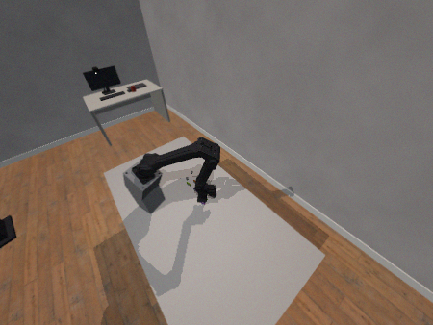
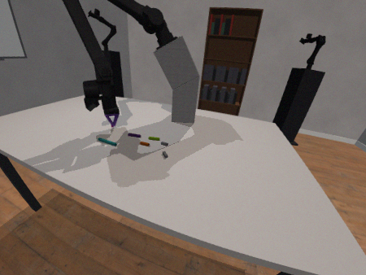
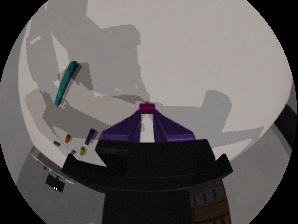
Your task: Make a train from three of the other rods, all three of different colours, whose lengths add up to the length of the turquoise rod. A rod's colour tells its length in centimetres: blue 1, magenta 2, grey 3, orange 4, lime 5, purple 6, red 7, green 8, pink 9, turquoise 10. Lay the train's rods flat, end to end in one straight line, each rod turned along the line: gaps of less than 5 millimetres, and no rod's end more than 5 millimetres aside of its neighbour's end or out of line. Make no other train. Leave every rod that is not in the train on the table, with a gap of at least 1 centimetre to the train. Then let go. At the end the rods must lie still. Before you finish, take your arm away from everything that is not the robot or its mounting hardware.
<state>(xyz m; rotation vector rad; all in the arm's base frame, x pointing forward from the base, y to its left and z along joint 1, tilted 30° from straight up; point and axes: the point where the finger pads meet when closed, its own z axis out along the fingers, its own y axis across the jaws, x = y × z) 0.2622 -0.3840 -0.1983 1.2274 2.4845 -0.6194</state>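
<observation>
Now: hand 1 cm to the left of the magenta rod and 1 cm above it. Round my hand: purple rod: 6 cm ahead, 14 cm to the left, 2 cm below; then turquoise rod: 14 cm ahead, 5 cm to the left, 2 cm below; then orange rod: 12 cm ahead, 21 cm to the left, 2 cm below.
</observation>
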